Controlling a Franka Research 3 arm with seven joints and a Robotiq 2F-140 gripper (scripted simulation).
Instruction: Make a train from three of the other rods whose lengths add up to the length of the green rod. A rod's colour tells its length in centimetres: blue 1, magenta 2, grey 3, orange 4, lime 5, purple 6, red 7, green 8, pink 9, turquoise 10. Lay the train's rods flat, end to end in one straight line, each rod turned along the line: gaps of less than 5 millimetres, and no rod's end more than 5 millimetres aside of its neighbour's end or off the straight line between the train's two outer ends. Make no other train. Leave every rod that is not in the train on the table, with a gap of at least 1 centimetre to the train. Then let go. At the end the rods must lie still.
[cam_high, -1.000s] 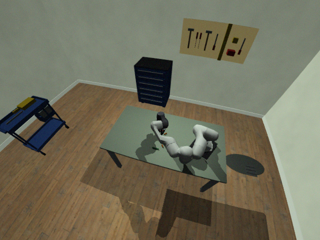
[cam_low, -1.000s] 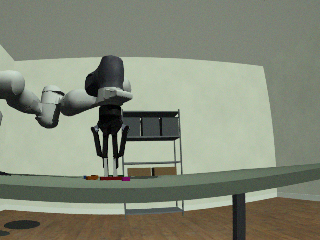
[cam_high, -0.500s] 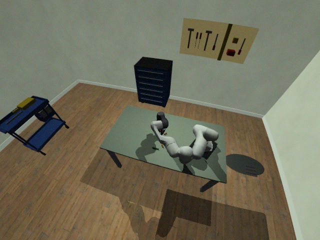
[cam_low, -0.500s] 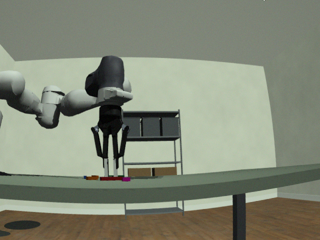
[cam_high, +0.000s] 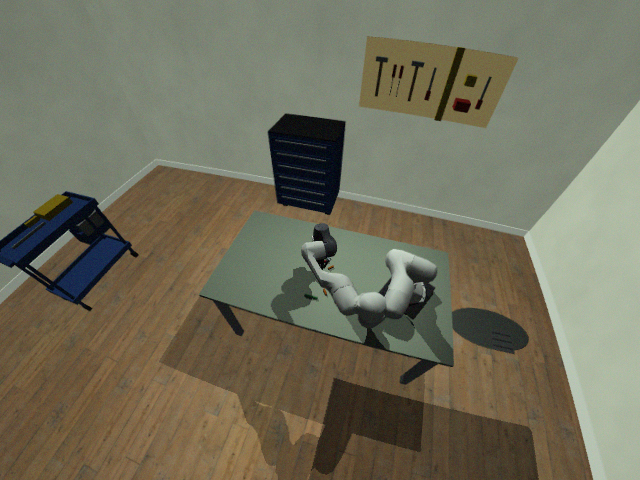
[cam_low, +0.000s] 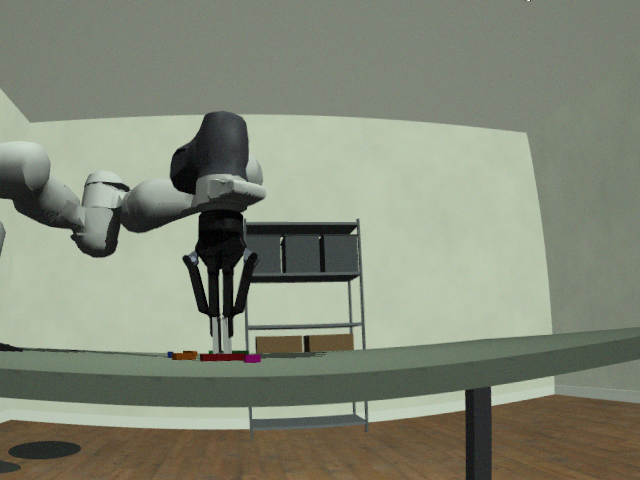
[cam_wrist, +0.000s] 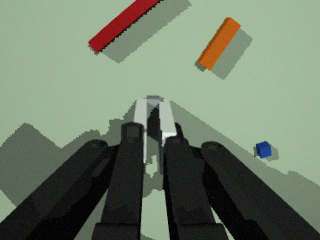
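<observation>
The blue rod lies 9 cm behind my hand, 6 cm to the left of it and 3 cm below it. Also, from my hand: grey rod 3 cm below; magenta rod 2 cm ahead, 15 cm to the right, 3 cm below; red rod 1 cm behind, 8 cm to the right, 3 cm below.
</observation>
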